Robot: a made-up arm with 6 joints.
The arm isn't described. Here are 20 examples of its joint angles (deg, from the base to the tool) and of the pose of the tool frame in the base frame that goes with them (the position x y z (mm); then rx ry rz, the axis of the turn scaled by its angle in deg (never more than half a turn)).
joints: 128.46 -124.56 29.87 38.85 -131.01 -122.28
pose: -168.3 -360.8 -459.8 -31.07 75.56 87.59
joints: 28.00 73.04 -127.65 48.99 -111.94 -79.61
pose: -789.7 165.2 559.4 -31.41 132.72 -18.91
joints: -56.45 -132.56 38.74 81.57 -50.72 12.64
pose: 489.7 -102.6 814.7 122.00 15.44 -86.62
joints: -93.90 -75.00 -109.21 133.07 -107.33 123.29
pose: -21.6 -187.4 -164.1 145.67 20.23 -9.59
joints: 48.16 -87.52 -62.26 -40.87 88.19 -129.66
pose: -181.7 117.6 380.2 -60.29 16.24 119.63
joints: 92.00 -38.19 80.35 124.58 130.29 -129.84
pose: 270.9 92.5 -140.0 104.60 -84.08 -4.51
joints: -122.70 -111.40 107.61 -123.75 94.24 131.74
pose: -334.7 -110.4 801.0 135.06 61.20 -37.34
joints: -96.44 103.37 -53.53 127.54 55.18 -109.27
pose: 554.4 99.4 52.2 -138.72 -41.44 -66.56
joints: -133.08 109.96 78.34 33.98 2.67 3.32
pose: -497.1 -298.0 508.4 23.79 68.21 102.10
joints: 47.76 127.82 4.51 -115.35 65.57 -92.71
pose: -580.3 128.8 -73.5 -1.03 -119.55 82.18
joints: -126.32 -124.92 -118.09 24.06 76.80 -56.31
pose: 6.5 335.8 -143.7 35.66 92.19 11.04
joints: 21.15 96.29 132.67 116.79 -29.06 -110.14
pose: 520.5 205.1 357.0 -55.11 -98.52 -44.97
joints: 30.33 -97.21 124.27 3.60 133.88 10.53
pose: 127.9 676.5 -218.9 91.44 8.69 -24.40
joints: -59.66 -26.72 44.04 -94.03 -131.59 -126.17
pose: 139.3 839.6 412.4 -88.15 -99.79 71.52
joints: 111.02 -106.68 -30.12 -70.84 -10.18 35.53
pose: 528.1 276.9 793.7 95.23 81.91 -51.69
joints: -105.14 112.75 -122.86 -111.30 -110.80 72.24
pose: -299.2 485.3 87.5 152.98 -48.85 -13.27
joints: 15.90 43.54 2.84 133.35 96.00 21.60
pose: 363.4 906.5 -79.8 97.59 79.09 -124.38
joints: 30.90 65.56 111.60 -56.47 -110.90 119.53
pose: 103.2 88.5 -341.8 137.66 -24.19 65.01
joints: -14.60 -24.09 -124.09 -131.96 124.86 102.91
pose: -431.1 -493.6 78.2 44.24 82.92 53.63
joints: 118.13 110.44 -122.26 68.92 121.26 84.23
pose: 284.2 -37.7 840.2 -118.02 -25.93 78.84
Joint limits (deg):
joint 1: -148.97..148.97
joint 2: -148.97..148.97
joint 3: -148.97..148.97
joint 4: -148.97..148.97
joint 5: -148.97..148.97
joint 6: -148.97..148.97
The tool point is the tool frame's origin. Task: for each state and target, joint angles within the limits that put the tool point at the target. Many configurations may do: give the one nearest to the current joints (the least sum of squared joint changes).
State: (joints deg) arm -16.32 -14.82 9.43 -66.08 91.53 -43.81
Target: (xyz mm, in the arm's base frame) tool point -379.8 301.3 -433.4
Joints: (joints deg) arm -24.90 4.03 -14.62 -61.86 96.37 -28.97
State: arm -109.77 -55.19 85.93 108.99 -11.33 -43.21
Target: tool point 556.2 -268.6 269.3
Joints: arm -83.44 -52.54 118.62 109.47 13.59 -47.31
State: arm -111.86 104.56 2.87 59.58 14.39 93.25
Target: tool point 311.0 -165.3 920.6
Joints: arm -116.47 119.31 11.90 43.07 2.38 91.99
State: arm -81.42 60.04 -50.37 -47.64 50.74 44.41
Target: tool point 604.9 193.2 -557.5
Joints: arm -89.11 25.36 -34.14 -40.55 58.78 21.39
